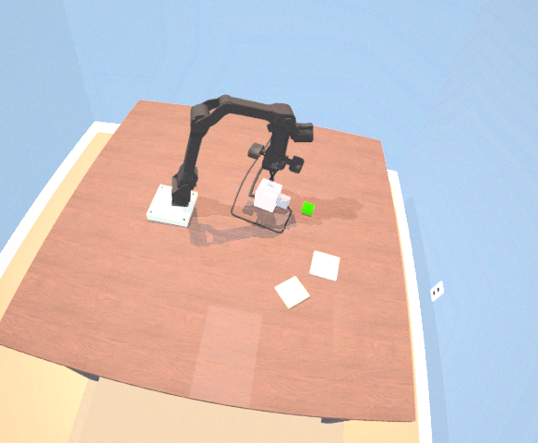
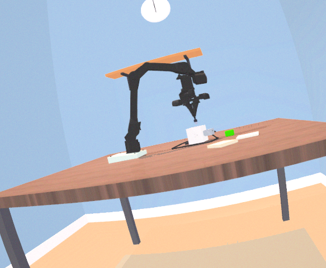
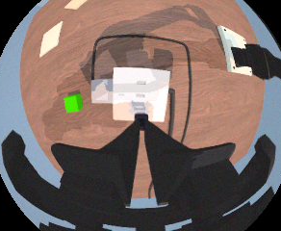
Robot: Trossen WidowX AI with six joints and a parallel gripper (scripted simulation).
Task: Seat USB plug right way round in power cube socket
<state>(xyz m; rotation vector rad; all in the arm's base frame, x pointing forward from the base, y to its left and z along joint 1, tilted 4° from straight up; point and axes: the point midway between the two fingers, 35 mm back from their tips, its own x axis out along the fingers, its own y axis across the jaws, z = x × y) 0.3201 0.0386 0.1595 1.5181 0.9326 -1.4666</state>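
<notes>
My gripper tip is 2 cm above the small usb plug. Also, from my gripper tip: small green block: 15 cm ahead, 11 cm below, 5 cm to the right.
</notes>
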